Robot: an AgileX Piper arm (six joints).
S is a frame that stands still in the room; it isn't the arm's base.
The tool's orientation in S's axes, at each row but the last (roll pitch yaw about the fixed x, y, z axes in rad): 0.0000 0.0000 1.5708; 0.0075 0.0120 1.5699; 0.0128 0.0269 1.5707; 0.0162 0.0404 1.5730; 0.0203 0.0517 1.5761; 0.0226 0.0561 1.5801; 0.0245 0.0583 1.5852; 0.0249 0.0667 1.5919; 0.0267 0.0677 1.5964; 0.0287 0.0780 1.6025
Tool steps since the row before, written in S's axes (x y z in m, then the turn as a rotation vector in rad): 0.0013 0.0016 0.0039 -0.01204 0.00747 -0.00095; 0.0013 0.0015 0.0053 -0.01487 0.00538 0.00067; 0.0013 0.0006 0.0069 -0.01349 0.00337 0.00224; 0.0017 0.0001 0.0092 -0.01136 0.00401 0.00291; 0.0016 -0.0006 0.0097 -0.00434 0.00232 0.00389; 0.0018 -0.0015 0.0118 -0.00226 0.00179 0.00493; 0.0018 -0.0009 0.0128 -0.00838 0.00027 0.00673; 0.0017 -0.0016 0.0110 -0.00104 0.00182 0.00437; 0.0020 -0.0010 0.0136 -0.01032 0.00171 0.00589; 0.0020 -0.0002 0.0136 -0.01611 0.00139 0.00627
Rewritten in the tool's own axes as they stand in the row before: 0.0016 -0.0013 0.0039 0.00747 0.01204 -0.00095; 0.0014 -0.0013 0.0053 0.00536 0.01488 0.00062; 0.0004 -0.0012 0.0069 0.00331 0.01352 0.00216; -0.0003 -0.0016 0.0092 0.00391 0.01140 0.00289; -0.0011 -0.0014 0.0097 0.00214 0.00441 0.00392; -0.0022 -0.0015 0.0117 0.00153 0.00236 0.00497; -0.0017 -0.0015 0.0128 0.00000 0.00854 0.00653; -0.0024 -0.0014 0.0109 0.00155 0.00111 0.00446; -0.0020 -0.0016 0.0135 0.00157 0.01043 0.00573; -0.0013 -0.0016 0.0136 0.00141 0.01623 0.00594
